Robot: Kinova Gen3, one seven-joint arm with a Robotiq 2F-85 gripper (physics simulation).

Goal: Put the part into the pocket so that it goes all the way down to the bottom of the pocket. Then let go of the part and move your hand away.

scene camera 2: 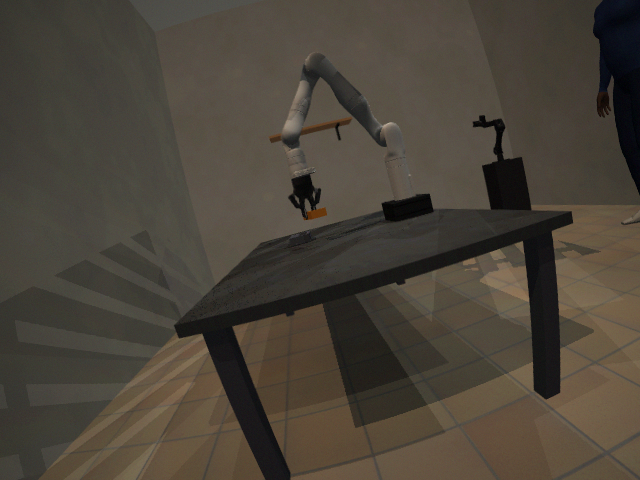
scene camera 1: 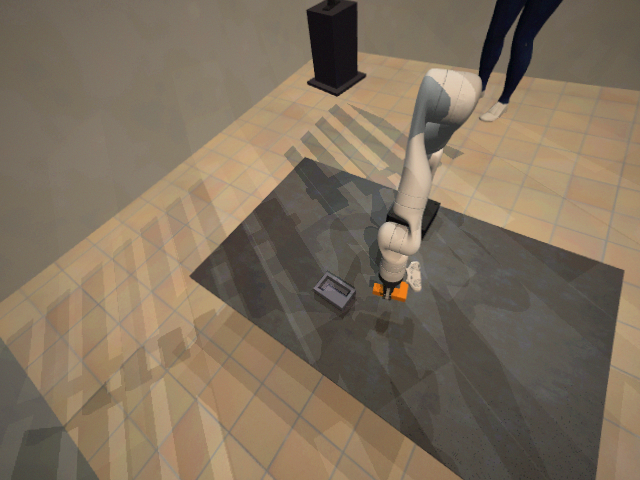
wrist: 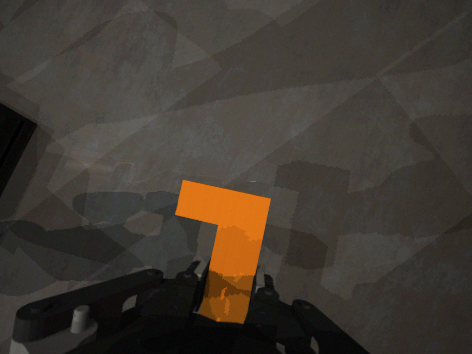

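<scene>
The orange L-shaped part is held in the air above the table. My gripper is shut on the end of its long arm; the short arm points away from the fingers, toward the left in the wrist view. The grey block with the L-shaped pocket lies on the table, to the left of the part in scene camera 1. The pocket opens upward. The block does not show in the wrist view.
The dark table carries the arm's black base. A black pedestal and a standing person are beyond the table.
</scene>
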